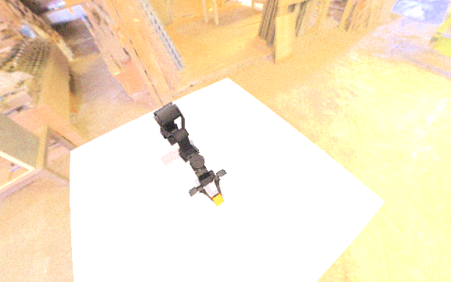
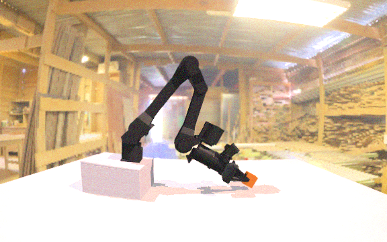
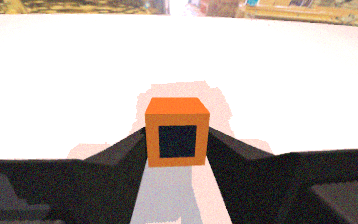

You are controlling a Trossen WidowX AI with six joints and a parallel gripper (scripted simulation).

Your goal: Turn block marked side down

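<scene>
My gripper tip is right at the orange block.
</scene>
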